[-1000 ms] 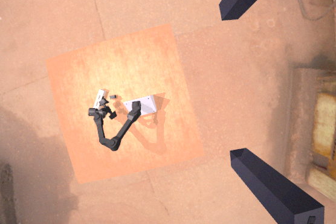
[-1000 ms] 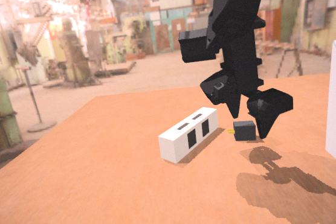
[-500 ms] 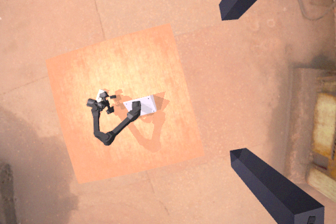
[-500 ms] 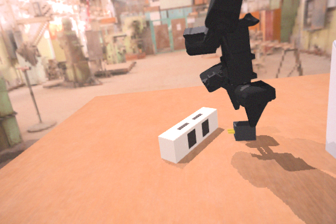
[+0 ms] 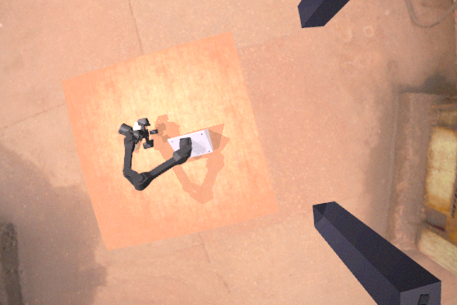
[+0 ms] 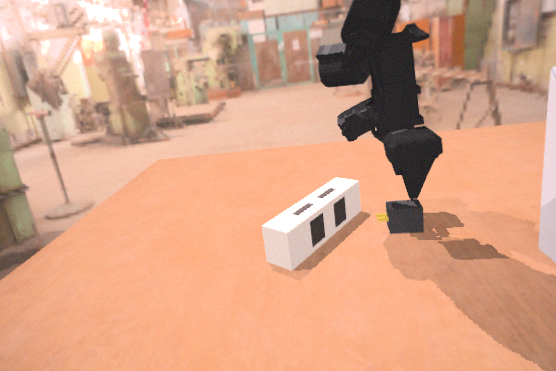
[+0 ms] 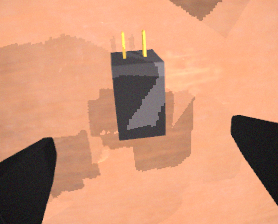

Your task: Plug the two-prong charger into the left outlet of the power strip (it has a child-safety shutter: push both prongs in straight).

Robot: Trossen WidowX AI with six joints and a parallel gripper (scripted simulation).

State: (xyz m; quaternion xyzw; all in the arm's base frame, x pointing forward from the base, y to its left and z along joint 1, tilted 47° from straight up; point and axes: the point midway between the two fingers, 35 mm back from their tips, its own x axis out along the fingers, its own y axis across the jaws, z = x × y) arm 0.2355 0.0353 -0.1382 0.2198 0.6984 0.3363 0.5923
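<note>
Right now the black charger is 5 cm below my gripper tip and 2 cm ahead of it.
</note>
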